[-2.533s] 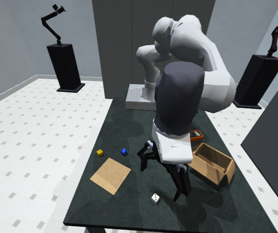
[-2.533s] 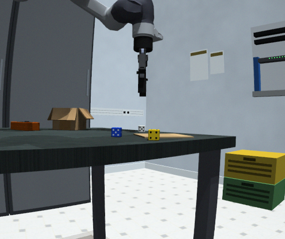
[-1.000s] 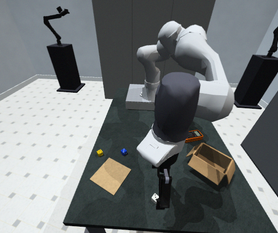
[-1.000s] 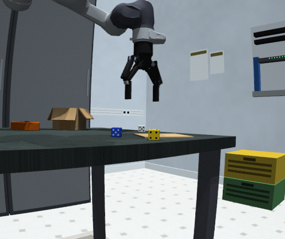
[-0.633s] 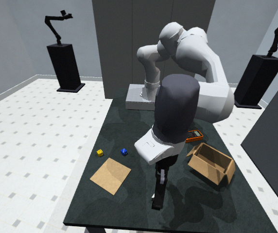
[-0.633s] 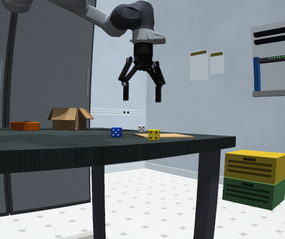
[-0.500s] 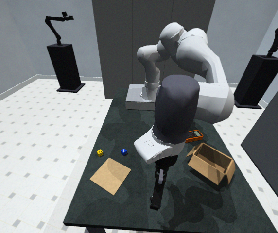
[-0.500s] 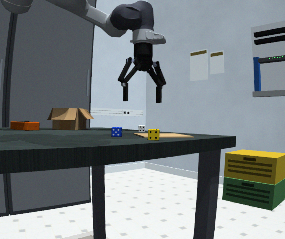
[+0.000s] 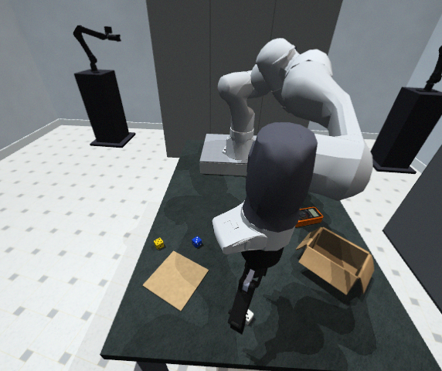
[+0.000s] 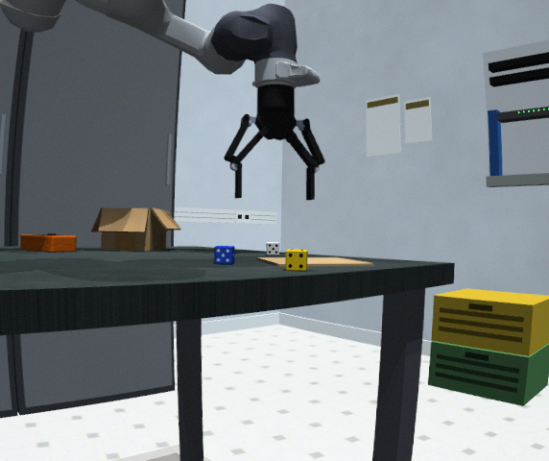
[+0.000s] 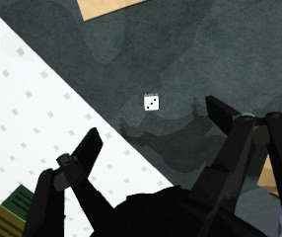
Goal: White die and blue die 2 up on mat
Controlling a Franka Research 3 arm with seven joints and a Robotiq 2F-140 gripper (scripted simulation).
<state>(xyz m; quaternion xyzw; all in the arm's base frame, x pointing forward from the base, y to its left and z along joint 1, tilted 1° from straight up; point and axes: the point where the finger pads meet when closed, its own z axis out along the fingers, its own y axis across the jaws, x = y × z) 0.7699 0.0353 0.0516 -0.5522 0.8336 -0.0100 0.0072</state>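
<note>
My gripper is now 110 mm above the white die. Round my hand: tan mat 90 mm behind, 210 mm to the right, 120 mm below; then blue die 220 mm behind, 170 mm to the right, 110 mm below; then cardboard box 180 mm behind, 270 mm to the left, 80 mm below.
</note>
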